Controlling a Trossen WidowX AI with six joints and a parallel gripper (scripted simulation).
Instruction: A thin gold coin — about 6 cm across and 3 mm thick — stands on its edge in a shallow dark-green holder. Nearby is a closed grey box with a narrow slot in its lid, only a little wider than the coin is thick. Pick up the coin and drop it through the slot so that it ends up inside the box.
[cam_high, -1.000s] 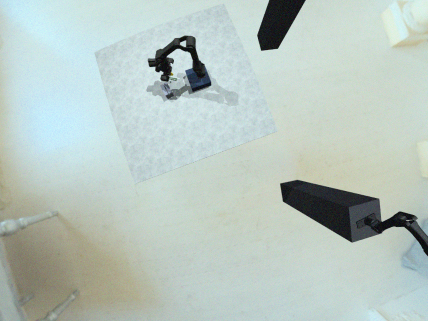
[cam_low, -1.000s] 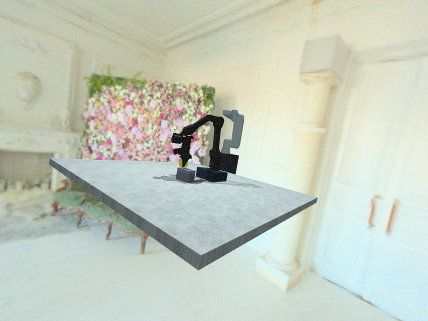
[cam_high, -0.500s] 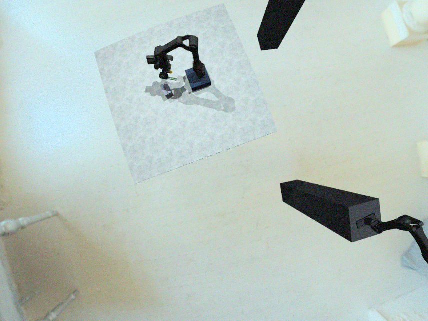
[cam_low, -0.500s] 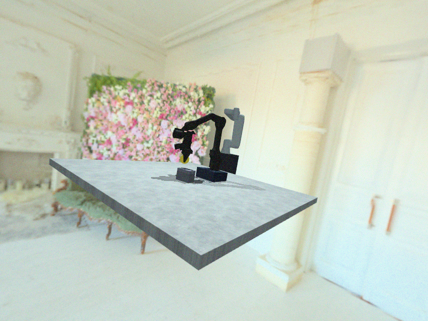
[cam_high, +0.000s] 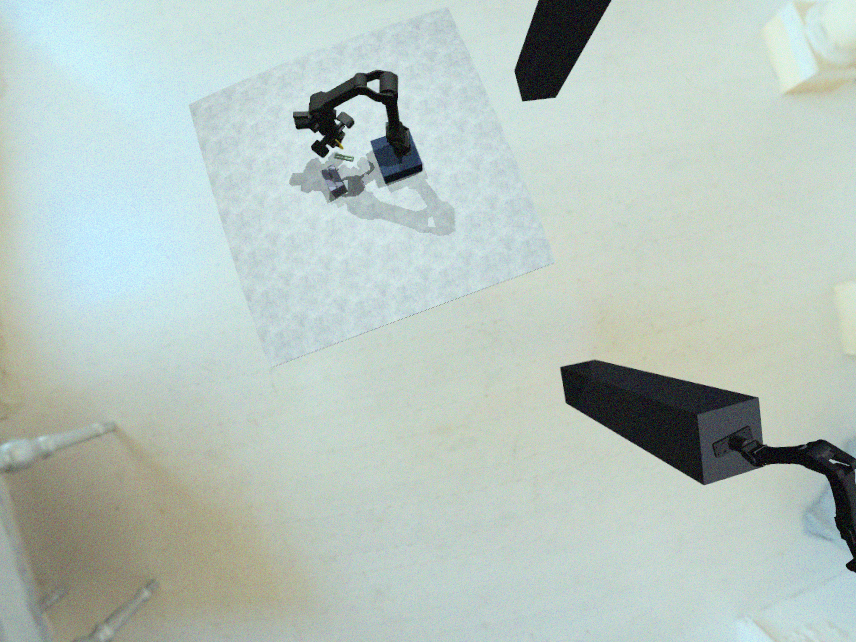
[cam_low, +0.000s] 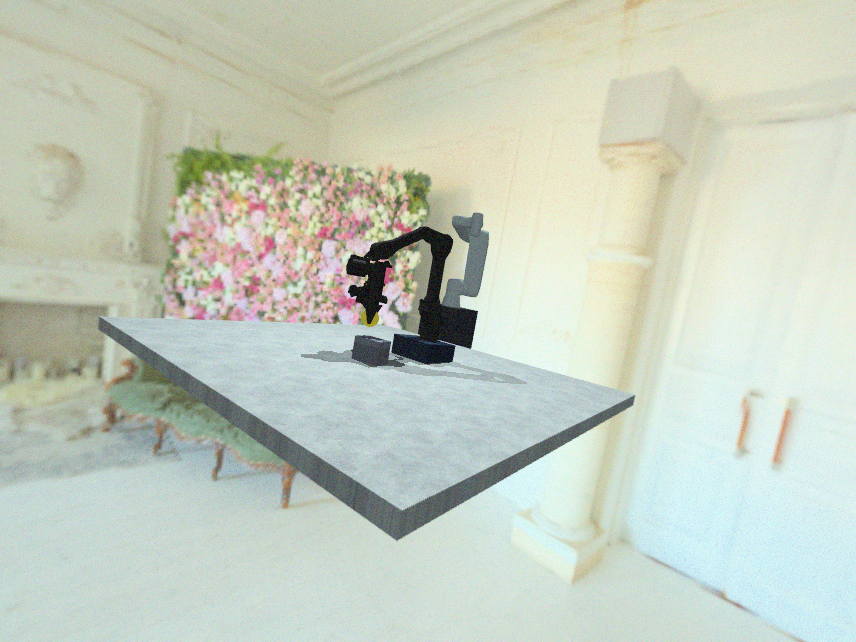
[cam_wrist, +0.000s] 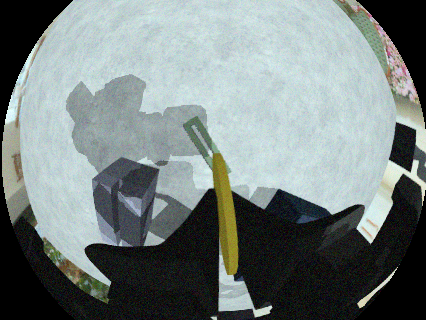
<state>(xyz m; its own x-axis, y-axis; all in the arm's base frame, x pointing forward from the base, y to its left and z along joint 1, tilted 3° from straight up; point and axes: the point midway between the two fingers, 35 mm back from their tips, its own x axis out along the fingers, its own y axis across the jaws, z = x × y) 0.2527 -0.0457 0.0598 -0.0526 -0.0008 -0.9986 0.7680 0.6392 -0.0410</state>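
My gripper tip is now 20 mm below the gold coin.
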